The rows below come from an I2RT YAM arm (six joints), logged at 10 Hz.
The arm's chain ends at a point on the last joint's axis. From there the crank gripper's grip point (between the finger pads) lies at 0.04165 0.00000 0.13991 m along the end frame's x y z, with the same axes.
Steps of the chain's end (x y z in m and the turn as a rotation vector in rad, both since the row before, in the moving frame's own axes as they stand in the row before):
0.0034 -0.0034 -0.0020 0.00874 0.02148 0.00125
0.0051 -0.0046 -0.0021 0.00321 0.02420 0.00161
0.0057 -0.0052 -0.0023 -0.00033 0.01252 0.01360
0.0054 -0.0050 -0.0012 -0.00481 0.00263 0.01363
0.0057 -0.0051 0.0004 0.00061 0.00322 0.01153
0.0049 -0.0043 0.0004 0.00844 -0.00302 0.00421
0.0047 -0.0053 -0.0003 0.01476 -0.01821 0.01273
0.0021 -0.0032 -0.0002 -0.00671 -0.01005 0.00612
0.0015 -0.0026 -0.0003 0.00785 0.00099 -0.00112
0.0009 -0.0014 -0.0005 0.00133 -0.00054 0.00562
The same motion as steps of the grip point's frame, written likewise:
0.0064 -0.0046 -0.0029 0.00874 0.02148 0.00125
0.0085 -0.0050 -0.0031 0.00321 0.02420 0.00161
0.0074 -0.0046 -0.0028 -0.00033 0.01252 0.01360
0.0058 -0.0038 -0.0013 -0.00481 0.00263 0.01363
0.0061 -0.0047 0.0003 0.00061 0.00322 0.01153
0.0045 -0.0053 0.0005 0.00844 -0.00302 0.00421
0.0022 -0.0069 0.0004 0.01476 -0.01821 0.01273
0.0007 -0.0020 0.0002 -0.00671 -0.01005 0.00612
0.0016 -0.0037 -0.0003 0.00785 0.00099 -0.00112
0.0008 -0.0014 -0.0005 0.00133 -0.00054 0.00562

